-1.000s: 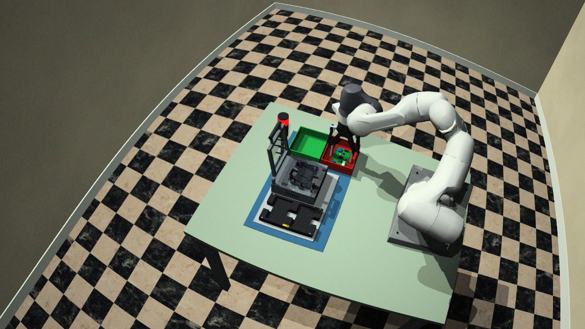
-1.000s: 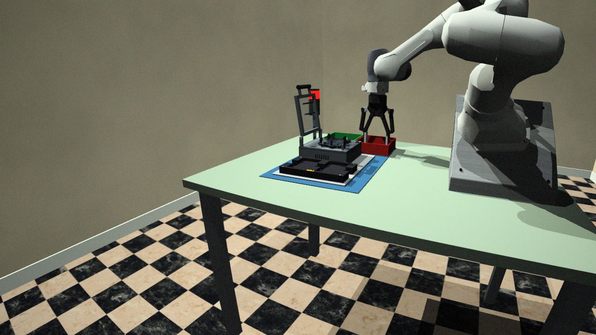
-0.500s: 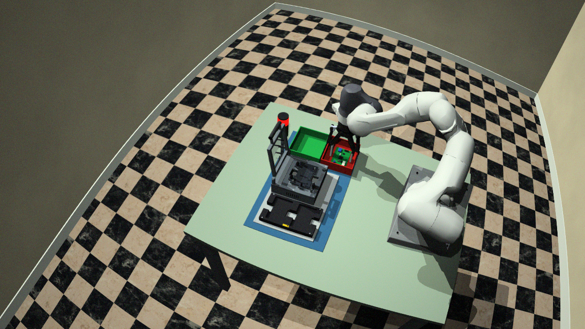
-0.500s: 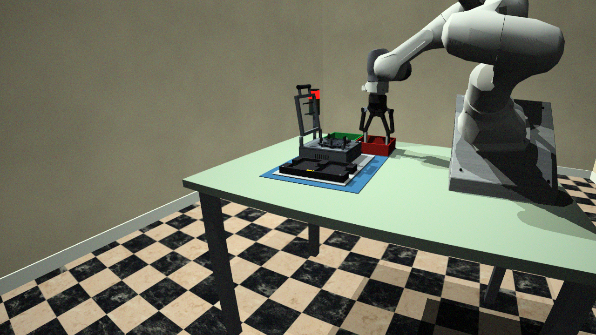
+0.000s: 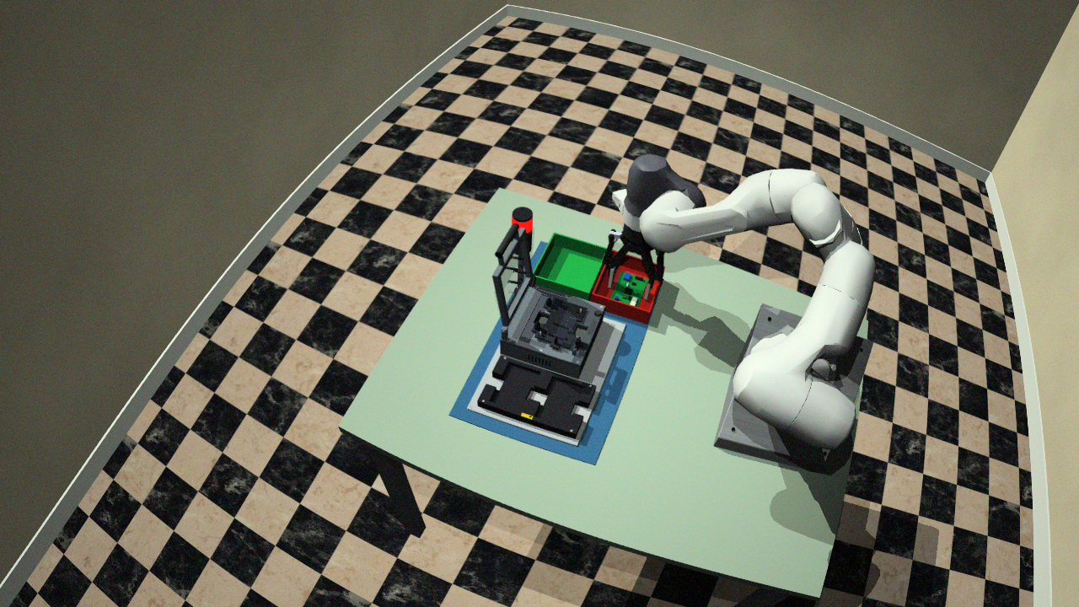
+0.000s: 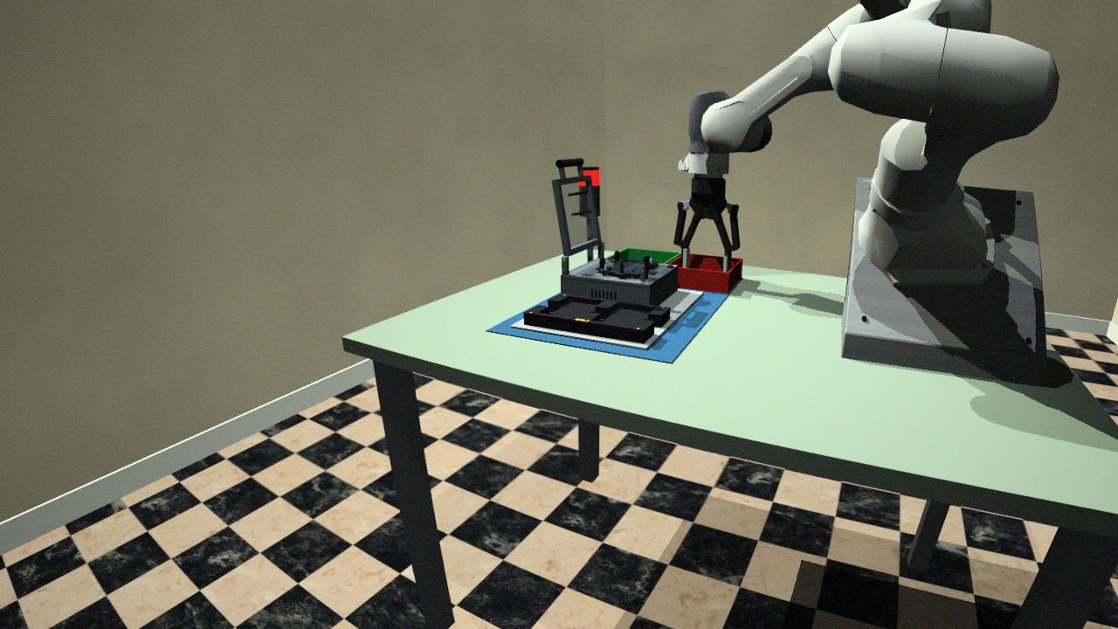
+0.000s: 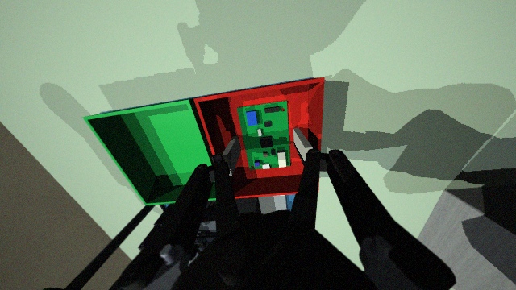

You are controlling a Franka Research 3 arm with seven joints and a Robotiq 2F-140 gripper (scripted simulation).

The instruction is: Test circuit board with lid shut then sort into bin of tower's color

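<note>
My hand is 2 cm above the red bin. From my hand the other things lie so: tester plate 11 cm ahead, 21 cm to the left, 4 cm above; then green circuit board 3 cm below; then green bin 15 cm ahead, 2 cm below.
</note>
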